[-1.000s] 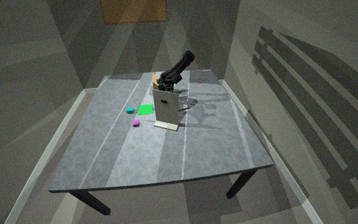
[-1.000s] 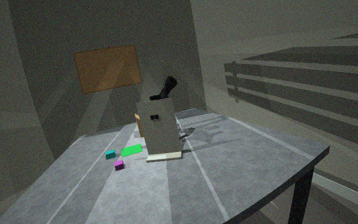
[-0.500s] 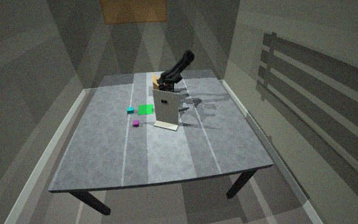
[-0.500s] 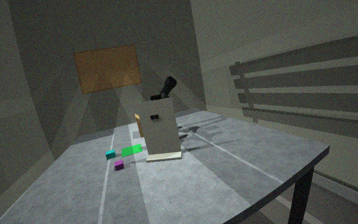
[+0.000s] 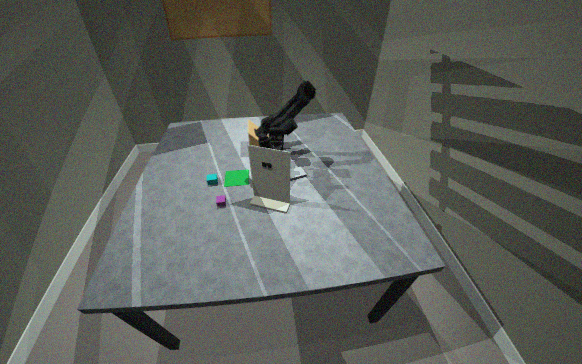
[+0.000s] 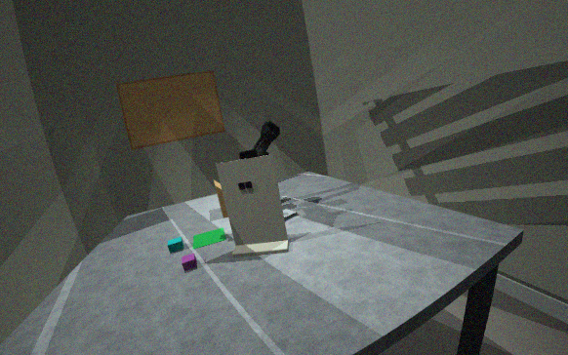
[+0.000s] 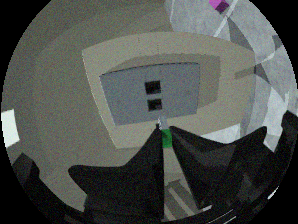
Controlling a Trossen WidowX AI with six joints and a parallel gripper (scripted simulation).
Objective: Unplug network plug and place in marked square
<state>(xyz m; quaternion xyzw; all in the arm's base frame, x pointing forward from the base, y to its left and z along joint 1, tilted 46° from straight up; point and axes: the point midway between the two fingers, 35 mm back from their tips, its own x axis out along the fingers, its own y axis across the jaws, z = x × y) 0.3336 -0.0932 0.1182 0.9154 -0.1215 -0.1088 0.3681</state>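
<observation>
The green marked square lies 200 mm below my gripper tip, 170 mm to the right of it and 160 mm behind it. The rest, counted from my gripper tip: upright panel 70 mm below, 40 mm to the right, 40 mm ahead; then magenta cube 250 mm to the right, 190 mm below, 10 mm behind; then network plug right at my gripper tip.
</observation>
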